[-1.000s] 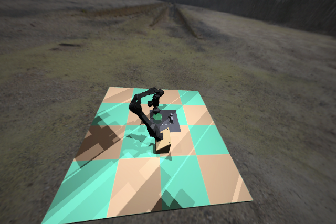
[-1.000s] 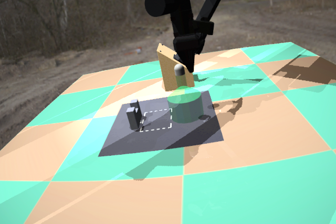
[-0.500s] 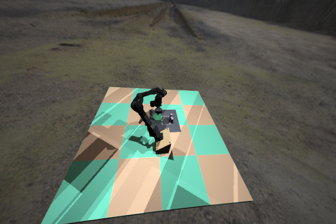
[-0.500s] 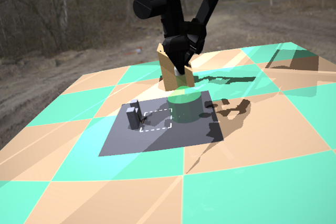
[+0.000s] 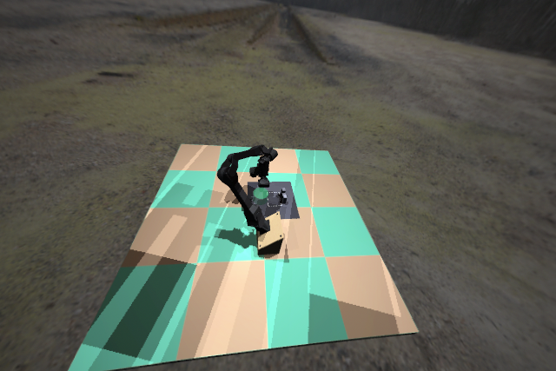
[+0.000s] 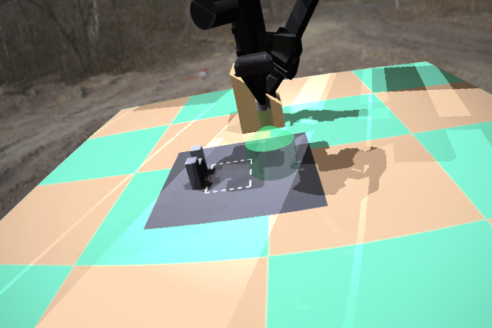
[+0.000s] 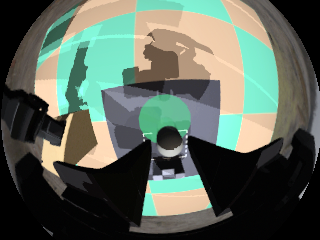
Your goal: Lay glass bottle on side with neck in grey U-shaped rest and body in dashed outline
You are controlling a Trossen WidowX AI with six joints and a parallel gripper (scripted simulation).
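My gripper tip is 5 cm above the green glass bottle. Also, from my gripper tip: dark mat: 14 cm below, 8 cm to the right.
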